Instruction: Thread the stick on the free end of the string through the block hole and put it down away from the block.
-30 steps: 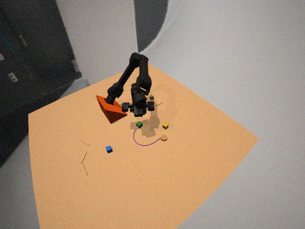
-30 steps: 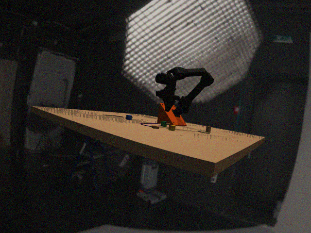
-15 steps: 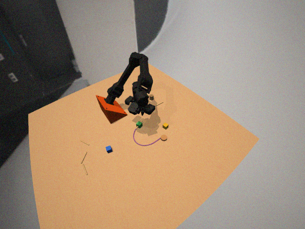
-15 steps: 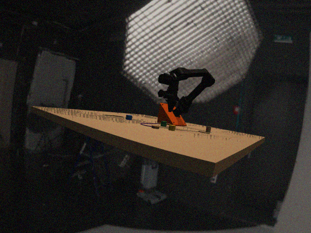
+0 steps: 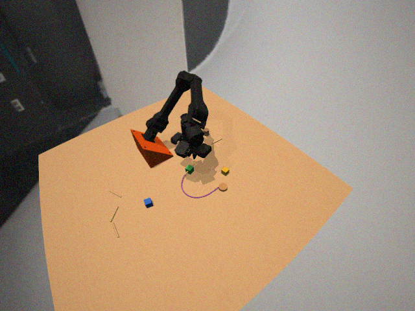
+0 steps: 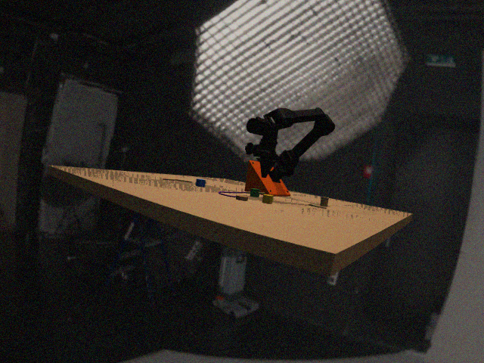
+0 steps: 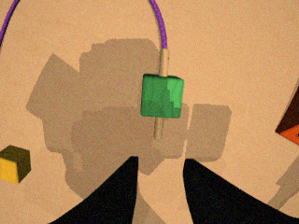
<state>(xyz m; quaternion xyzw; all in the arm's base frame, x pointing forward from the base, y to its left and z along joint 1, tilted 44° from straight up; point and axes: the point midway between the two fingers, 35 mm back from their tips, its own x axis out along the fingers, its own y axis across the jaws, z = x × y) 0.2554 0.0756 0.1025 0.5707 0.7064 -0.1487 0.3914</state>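
Now: the green cube 10 mm ahead of my gripper tip, 20 mm to the right of it and 60 mm below it. Also, from my gripper tip: thin wooden stick 10 mm ahead, 40 mm to the right, 70 mm below; yellow cube 110 mm ahead, 110 mm to the left, 60 mm below; round wooden button 180 mm ahead, 50 mm to the left, 70 mm below.
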